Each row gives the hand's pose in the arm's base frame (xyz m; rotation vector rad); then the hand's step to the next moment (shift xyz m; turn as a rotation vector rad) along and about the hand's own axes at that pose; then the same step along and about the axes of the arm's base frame.
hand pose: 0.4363 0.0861 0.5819 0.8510 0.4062 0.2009
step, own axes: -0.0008 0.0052 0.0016 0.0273 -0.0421 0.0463
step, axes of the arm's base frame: -0.0001 0.0020 0.0051 0.0449 -0.0500 -0.0121
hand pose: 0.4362 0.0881 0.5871 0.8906 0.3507 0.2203
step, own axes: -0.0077 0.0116 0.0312 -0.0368 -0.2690 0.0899
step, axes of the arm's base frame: 0.0045 -0.0179 0.0288 0.0124 -0.2414 -0.1529
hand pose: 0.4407 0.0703 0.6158 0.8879 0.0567 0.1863
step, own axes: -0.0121 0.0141 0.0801 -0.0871 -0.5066 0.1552
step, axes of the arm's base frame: -0.0037 -0.0549 0.0611 0.0041 -0.4470 -0.2974
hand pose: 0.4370 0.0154 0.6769 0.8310 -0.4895 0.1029
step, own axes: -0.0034 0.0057 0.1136 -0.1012 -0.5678 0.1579
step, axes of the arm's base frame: -0.0474 -0.0787 0.0671 0.0074 -0.4890 -0.3441
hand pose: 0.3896 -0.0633 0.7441 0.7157 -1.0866 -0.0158
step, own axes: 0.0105 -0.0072 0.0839 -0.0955 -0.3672 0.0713
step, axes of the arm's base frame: -0.0605 -0.0531 0.0269 0.0151 -0.2896 -0.2548
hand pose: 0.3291 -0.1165 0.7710 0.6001 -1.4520 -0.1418
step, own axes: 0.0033 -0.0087 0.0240 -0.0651 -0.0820 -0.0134
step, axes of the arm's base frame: -0.0202 -0.0160 -0.0011 0.0253 -0.0366 -0.0957
